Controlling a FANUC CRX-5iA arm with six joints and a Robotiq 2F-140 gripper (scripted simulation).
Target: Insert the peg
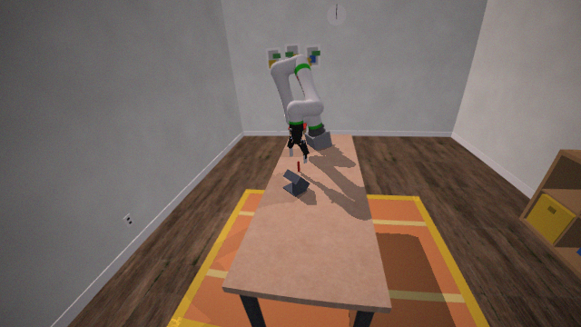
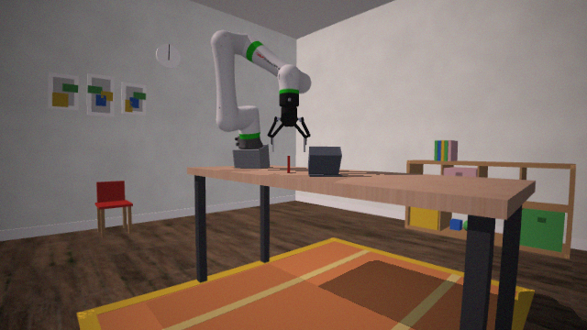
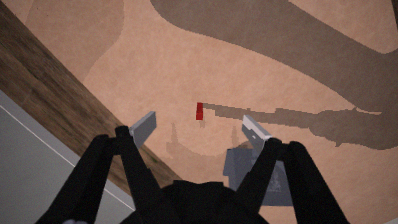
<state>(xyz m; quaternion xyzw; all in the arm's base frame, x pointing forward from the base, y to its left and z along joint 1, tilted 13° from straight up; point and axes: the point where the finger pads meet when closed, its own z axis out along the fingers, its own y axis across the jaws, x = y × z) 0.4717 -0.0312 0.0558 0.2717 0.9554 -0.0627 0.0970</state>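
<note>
My hand is 7 cm above the red peg.
</note>
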